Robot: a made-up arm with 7 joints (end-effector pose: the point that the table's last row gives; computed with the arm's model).
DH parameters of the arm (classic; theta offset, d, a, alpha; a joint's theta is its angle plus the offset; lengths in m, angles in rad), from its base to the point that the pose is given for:
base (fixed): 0 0.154 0 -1.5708
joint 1: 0 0.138 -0.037 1.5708
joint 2: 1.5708 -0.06 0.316 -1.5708
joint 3: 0 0.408 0.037 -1.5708
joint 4: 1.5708 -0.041 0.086 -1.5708
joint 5: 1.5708 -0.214 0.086 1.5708
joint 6: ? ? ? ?
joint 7: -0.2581 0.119 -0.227 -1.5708
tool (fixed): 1.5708 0.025 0 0
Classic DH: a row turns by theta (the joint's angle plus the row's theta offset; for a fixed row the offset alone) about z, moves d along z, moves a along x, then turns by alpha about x.
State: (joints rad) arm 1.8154 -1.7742 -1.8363 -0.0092 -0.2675 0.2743 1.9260
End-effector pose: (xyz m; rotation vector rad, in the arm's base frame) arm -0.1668 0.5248 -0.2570 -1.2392 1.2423 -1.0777
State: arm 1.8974 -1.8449 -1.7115 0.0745 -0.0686 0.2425 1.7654
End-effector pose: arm -0.1850 0.4650 -0.2792 -1.4505 1.2067 -1.3063
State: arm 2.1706 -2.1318 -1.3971 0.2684 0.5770 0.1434 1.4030
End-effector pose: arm -0.3088 0.2217 -0.2607 -2.4920 0.5141 -1.5268
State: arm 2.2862 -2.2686 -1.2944 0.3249 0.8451 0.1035 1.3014
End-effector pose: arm -0.3524 0.1212 -0.2077 2.8101 -0.0076 1.2811
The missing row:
joint 6: 1.3127 0 0.2782 3.1416
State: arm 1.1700 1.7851 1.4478 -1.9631 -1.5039 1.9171 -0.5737
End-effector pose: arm -0.2180 -0.4016 0.4997 -0.7799 1.1141 0.8567
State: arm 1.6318 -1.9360 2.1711 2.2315 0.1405 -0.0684 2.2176
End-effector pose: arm -0.2297 0.5523 -0.1996 0.6116 1.0358 0.1144
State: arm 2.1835 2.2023 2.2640 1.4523 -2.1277 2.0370 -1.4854
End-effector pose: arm -0.1837 -0.4116 0.5214 -1.2009 0.0195 2.1655
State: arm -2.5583 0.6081 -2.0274 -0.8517 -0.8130 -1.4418 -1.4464
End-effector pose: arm 0.1389 -0.4282 -0.2664 -1.2646 -1.0377 2.2591
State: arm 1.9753 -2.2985 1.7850 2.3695 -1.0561 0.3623 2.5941
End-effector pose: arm -0.4873 0.2609 -0.2142 0.8522 0.2911 0.8933
